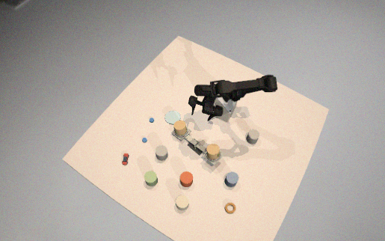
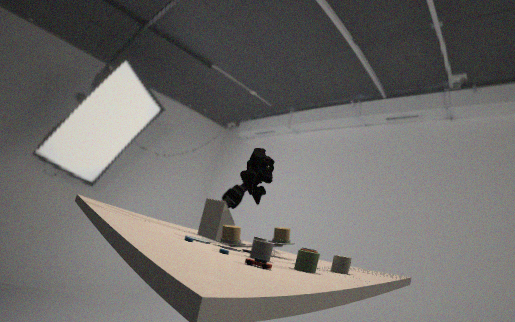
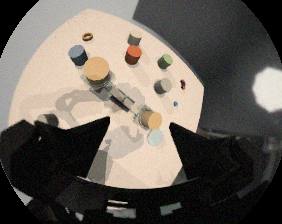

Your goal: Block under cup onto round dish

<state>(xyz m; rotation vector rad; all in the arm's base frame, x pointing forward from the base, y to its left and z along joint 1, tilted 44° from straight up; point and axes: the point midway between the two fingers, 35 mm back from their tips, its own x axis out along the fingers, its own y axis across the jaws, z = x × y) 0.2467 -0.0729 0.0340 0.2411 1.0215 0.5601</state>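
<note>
Right now my gripper tip is 20 mm short of the tan cup, 130 mm to the left of it and 170 mm above it. The rest, counted from my gripper tip: pale blue round dish: 40 mm behind, 210 mm to the right, 230 mm below; balance beam: 60 mm ahead, 20 mm to the left, 190 mm below; balance: 60 mm ahead, 20 mm to the left, 210 mm below.
</note>
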